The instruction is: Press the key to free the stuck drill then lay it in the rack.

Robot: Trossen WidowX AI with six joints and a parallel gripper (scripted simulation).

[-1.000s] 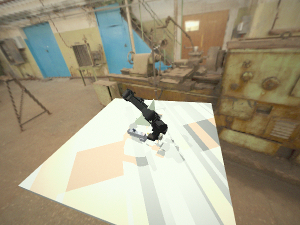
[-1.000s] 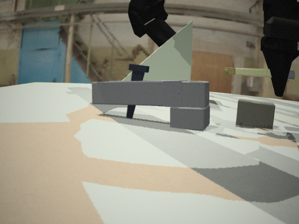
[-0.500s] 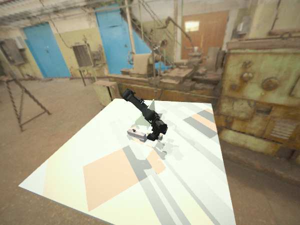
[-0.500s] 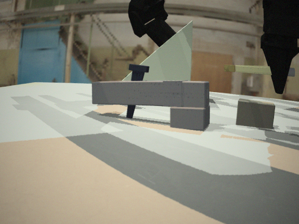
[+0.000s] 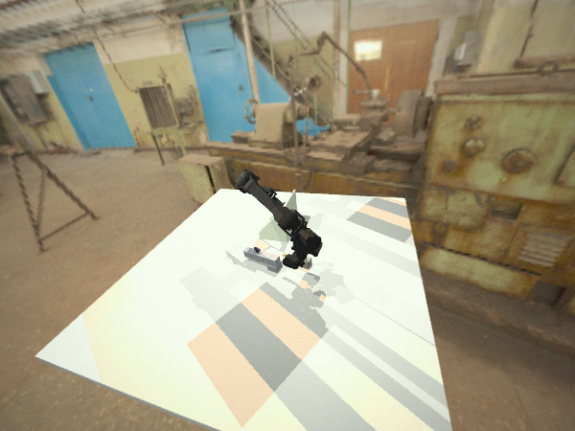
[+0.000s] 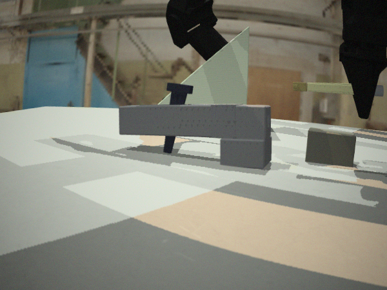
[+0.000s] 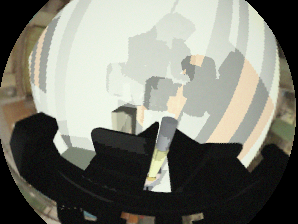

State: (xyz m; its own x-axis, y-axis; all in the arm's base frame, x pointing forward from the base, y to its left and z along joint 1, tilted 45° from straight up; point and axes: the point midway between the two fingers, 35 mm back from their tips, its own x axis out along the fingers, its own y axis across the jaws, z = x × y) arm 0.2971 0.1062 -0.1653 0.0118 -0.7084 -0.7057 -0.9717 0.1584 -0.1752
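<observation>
My gripper tip is now 7 cm past the grey-brown block, 5 cm above it and 2 cm to the left of it. From my gripper tip the other things lie so: grey housing bar: 20 cm to the right, 4 cm behind, 3 cm below; drill: 4 cm to the right, 3 cm above, 1 cm behind; key: 22 cm to the right, 5 cm behind, 2 cm below.
</observation>
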